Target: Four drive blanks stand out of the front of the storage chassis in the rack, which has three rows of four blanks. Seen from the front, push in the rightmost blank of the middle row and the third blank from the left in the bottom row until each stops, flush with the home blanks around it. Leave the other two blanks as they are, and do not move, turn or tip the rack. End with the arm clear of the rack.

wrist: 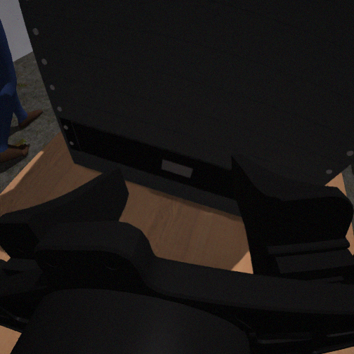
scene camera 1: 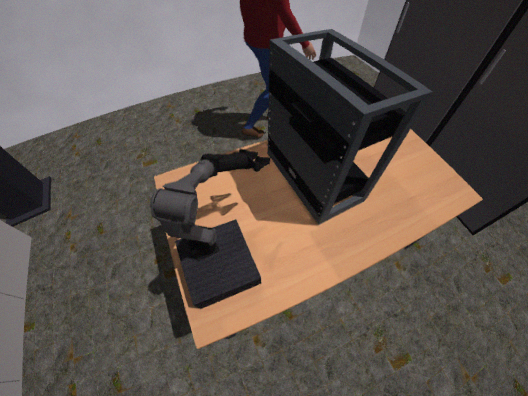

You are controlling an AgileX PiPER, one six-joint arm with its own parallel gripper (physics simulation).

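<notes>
The grey rack (scene camera 1: 345,167) (wrist: 150,180) stands upright on the table. The dark storage chassis (scene camera 1: 315,135) sits inside it, with dark shapes standing out of its front in the scene view. Separate drive blanks and their rows cannot be told apart in the darkness, nor which ones stand out or are flush. My gripper (scene camera 1: 264,161) (wrist: 175,175) is open and empty, low in front of the rack's left lower front. In the wrist view a large dark panel (wrist: 190,85) fills the space beyond the fingers. Whether a fingertip touches the rack cannot be told.
A small light label (scene camera 1: 292,172) (wrist: 177,168) is on the dark strip low on the rack's front. The wooden table (scene camera 1: 300,270) (wrist: 175,215) carries the arm's black base slab (scene camera 1: 225,270). A person (scene camera 1: 262,25) stands behind the table, left of the rack; dark cabinets (scene camera 1: 480,115) stand at the right.
</notes>
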